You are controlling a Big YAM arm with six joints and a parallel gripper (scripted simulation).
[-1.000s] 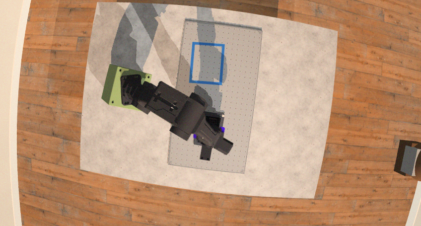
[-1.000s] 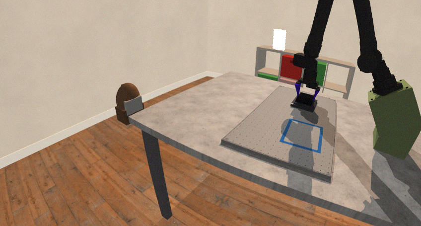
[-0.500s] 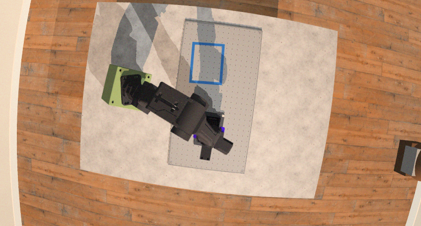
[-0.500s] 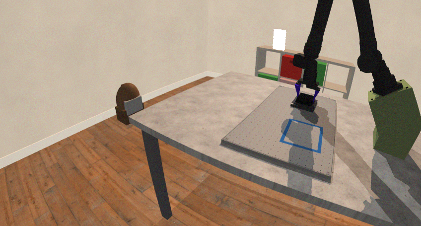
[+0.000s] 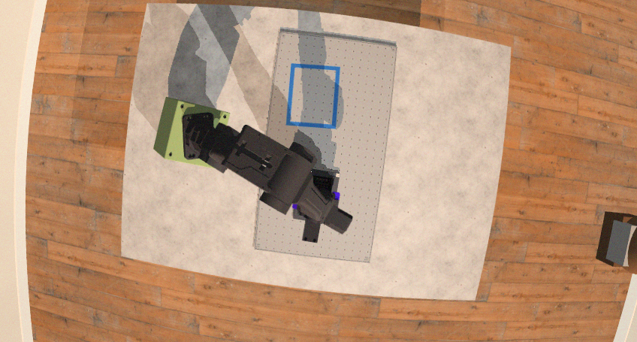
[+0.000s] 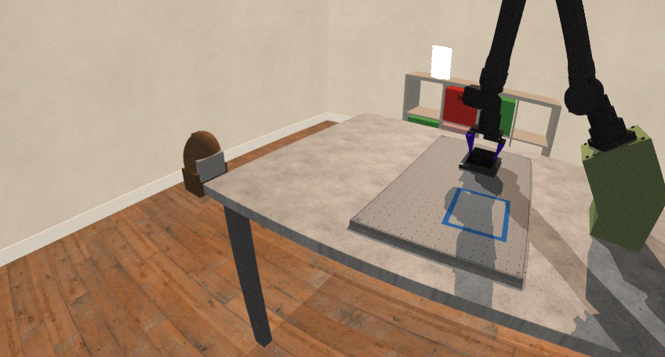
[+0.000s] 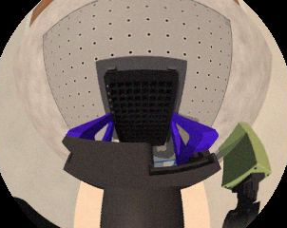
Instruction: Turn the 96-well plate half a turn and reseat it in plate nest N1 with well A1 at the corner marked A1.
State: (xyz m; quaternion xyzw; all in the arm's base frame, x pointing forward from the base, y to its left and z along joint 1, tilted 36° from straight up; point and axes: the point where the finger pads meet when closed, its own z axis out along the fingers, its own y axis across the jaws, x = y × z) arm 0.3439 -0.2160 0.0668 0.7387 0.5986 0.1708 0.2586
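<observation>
Now: hand right at the black 96-well plate. The rest, counted from my hand: grey plate nest N1: 20 mm below.
</observation>
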